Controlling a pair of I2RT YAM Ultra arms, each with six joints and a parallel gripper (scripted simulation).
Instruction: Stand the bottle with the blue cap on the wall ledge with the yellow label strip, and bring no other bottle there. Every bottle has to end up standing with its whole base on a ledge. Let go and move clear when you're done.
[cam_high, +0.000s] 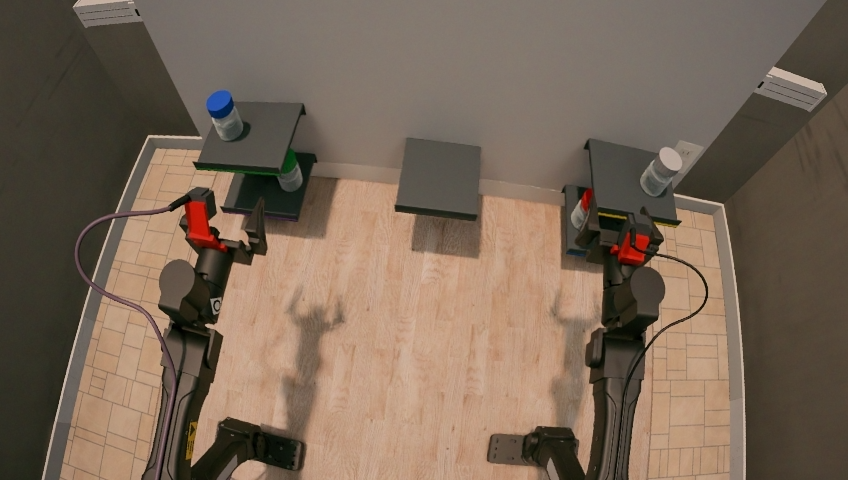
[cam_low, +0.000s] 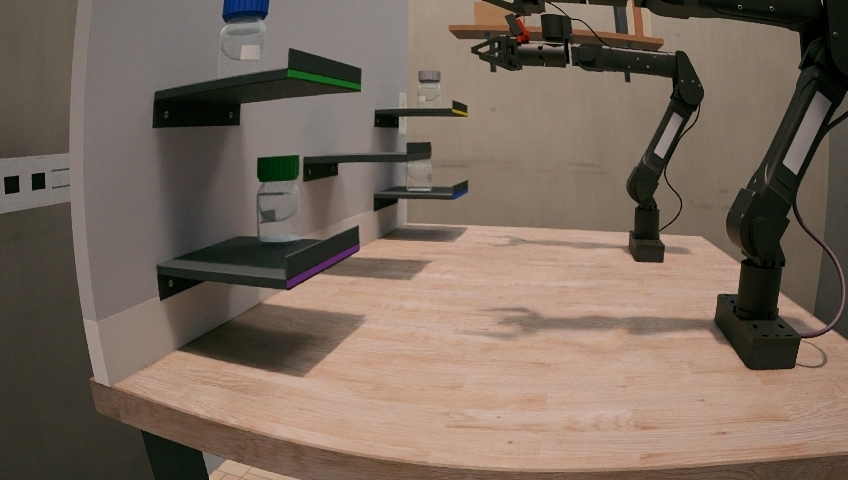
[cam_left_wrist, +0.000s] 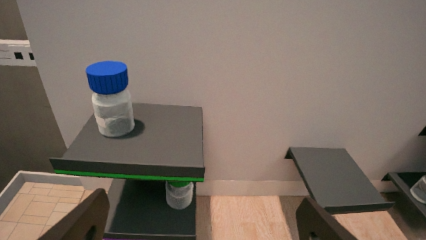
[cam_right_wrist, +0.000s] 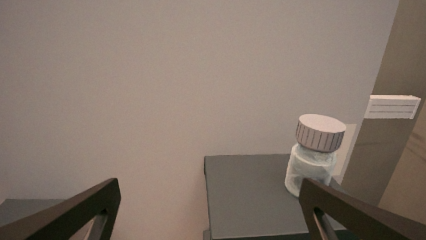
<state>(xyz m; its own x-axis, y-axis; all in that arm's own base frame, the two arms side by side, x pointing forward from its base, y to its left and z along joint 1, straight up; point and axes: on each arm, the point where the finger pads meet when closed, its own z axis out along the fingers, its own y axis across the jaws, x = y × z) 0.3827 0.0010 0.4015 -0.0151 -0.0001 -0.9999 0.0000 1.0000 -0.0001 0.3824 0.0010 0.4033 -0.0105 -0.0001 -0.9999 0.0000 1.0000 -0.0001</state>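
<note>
Right now my left hand is 240 mm short of the blue-capped bottle, 100 mm to the right of it and 80 mm above it. Round my left hand: grey-capped bottle: 770 mm to the right, 130 mm ahead, 80 mm below; green-capped bottle: 280 mm below, 230 mm ahead; red-capped bottle: 670 mm to the right, 280 mm below, 140 mm ahead.
</note>
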